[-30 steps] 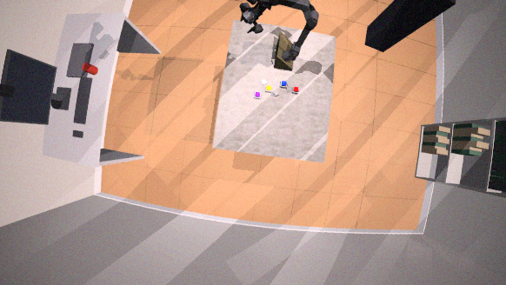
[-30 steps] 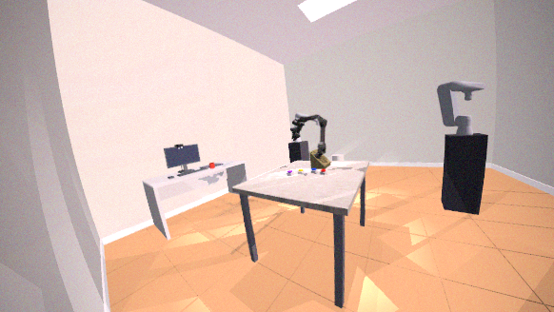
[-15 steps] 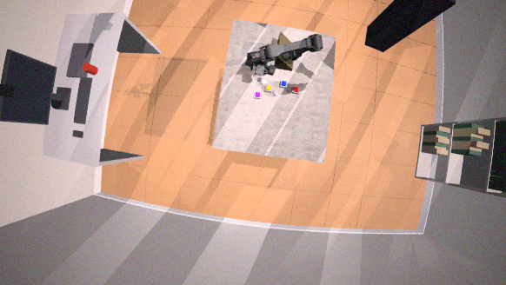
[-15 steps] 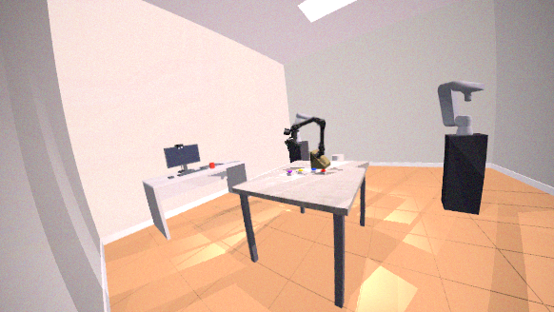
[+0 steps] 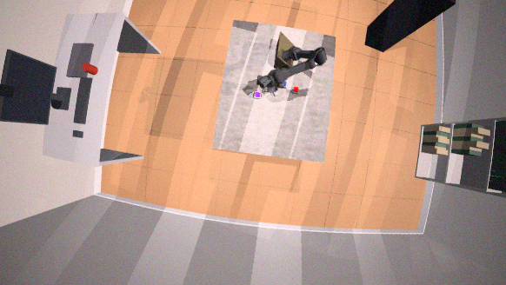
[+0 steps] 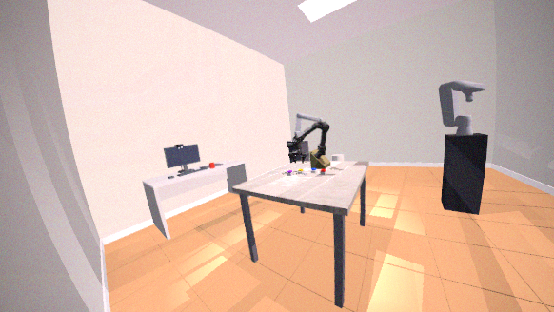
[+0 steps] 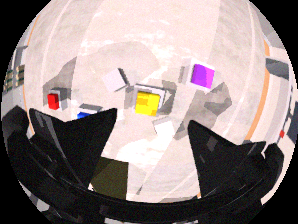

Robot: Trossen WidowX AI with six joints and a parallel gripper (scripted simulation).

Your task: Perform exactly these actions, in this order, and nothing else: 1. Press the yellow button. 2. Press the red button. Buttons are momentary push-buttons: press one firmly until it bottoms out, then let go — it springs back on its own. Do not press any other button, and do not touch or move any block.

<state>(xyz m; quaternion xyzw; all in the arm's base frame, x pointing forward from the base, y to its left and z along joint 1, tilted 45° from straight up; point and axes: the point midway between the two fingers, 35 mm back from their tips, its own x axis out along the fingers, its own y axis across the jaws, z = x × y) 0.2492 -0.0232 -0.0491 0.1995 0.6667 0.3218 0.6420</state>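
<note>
Right now my gripper tip is 7 cm above the yellow button and 1 cm past it. Round my gripper tip: blue button: 11 cm to the left, 8 cm behind, 7 cm below; then purple button: 7 cm to the right, 7 cm below, 6 cm ahead; then red button: 21 cm to the left, 7 cm below, 6 cm behind.
</note>
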